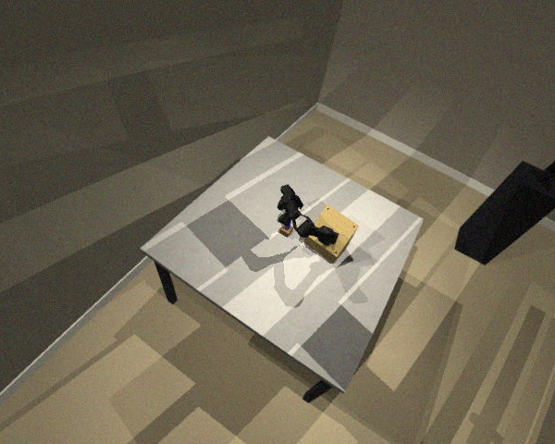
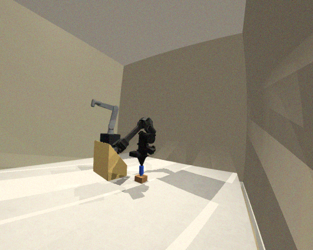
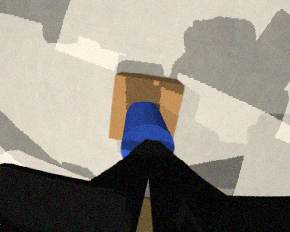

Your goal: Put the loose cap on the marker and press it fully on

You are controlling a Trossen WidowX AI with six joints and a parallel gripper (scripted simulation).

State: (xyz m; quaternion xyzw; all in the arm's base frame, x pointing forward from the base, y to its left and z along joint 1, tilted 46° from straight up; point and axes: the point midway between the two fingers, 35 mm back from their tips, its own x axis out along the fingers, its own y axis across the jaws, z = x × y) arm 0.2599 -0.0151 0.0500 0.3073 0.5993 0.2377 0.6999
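My gripper tip is now 30 mm above the blue cap. The rest, counted from my gripper tip: brown holder block: 80 mm below.
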